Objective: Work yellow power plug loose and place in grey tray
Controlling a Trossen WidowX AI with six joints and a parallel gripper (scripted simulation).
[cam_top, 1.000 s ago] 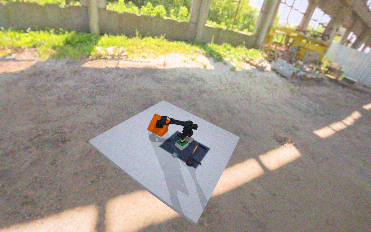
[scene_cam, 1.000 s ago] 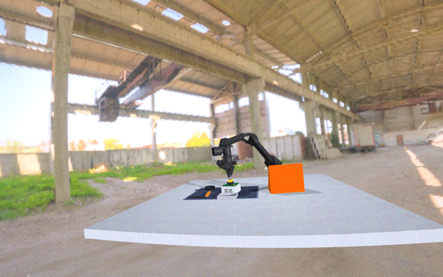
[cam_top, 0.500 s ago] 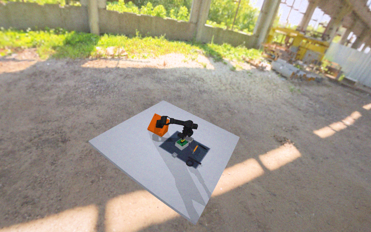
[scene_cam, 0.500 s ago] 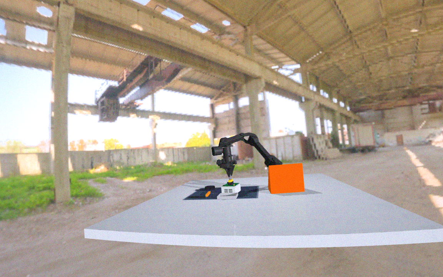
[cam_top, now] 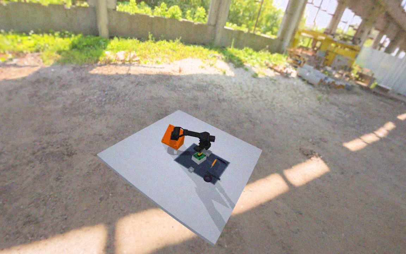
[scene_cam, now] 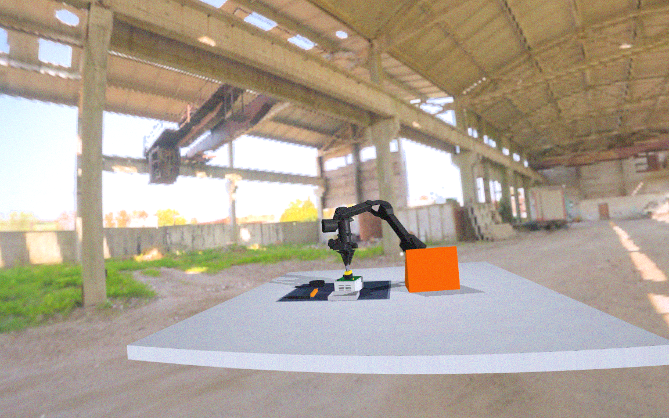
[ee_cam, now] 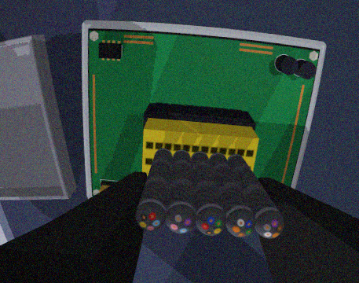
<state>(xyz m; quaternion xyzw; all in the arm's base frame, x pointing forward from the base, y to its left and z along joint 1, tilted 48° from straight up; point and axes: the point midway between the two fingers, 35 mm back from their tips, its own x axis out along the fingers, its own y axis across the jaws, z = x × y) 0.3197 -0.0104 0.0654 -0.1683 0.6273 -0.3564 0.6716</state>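
My gripper tip is now 3 cm above the yellow power plug. Also, from my gripper tip: dark mat (11 cm below, 5 cm ahead); then black rod (21 cm ahead, 12 cm to the right, 11 cm below).
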